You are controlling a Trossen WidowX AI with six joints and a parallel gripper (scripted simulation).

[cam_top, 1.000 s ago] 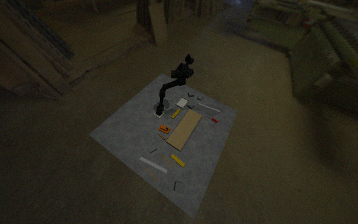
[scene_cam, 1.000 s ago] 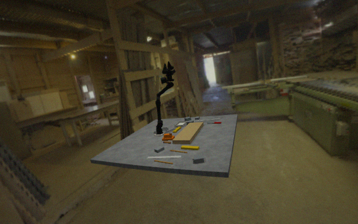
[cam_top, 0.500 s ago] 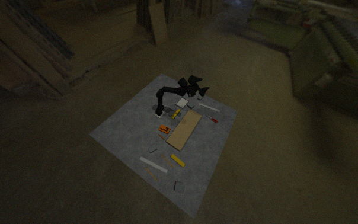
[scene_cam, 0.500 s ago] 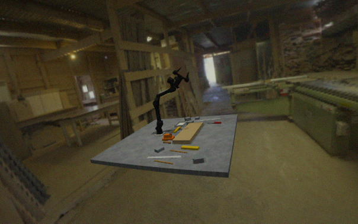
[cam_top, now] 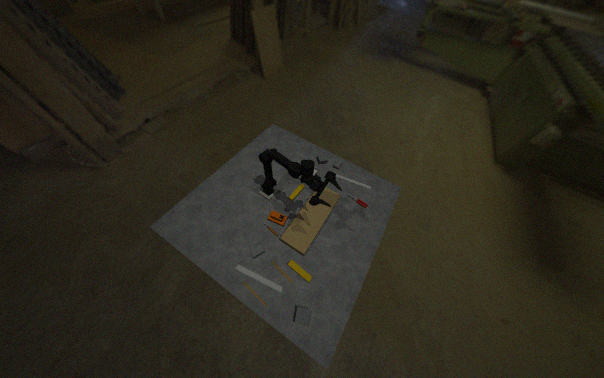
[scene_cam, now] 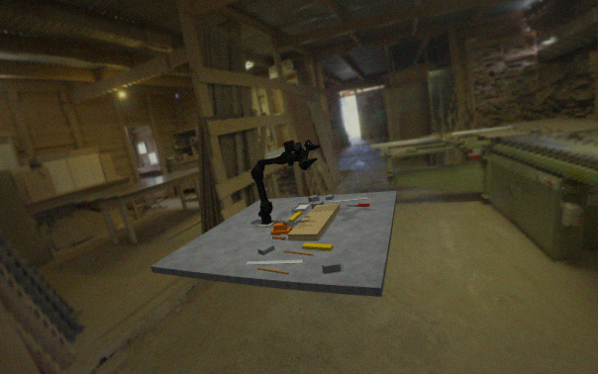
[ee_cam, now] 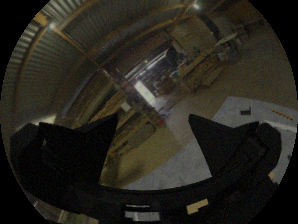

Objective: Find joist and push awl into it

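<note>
Right now the orange stud finder is 420 mm below my gripper tip, 280 mm behind it and 110 mm to the right of it. Round my gripper tip: white tray 450 mm below, 390 mm behind, 340 mm to the left.
</note>
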